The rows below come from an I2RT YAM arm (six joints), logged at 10 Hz.
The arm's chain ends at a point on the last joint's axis. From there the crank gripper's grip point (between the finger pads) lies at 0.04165 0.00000 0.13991 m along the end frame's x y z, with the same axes.
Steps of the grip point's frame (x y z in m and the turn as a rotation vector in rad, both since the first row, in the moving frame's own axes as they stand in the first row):
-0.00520, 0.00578, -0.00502, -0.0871, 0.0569, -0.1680
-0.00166, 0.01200, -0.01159, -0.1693, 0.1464, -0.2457
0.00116, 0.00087, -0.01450, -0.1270, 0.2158, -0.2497
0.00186, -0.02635, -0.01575, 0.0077, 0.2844, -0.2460
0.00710, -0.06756, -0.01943, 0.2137, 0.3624, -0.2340
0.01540, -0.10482, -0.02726, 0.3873, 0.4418, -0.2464
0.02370, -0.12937, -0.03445, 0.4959, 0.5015, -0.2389
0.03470, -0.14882, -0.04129, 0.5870, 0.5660, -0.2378
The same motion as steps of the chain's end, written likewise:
-0.01348, 0.00139, -0.00221, -0.0871, 0.0569, -0.1680
-0.02296, 0.00180, -0.00299, -0.1693, 0.1464, -0.2457
-0.02836, -0.00205, -0.00201, -0.1270, 0.2158, -0.2497
-0.03396, -0.01050, 0.00145, 0.0077, 0.2844, -0.2460
-0.03444, -0.02519, 0.00825, 0.2137, 0.3624, -0.2340
-0.03071, -0.04073, 0.01518, 0.3873, 0.4418, -0.2464
-0.02611, -0.05411, 0.02013, 0.4959, 0.5015, -0.2389
-0.01872, -0.06511, 0.02607, 0.5870, 0.5660, -0.2378

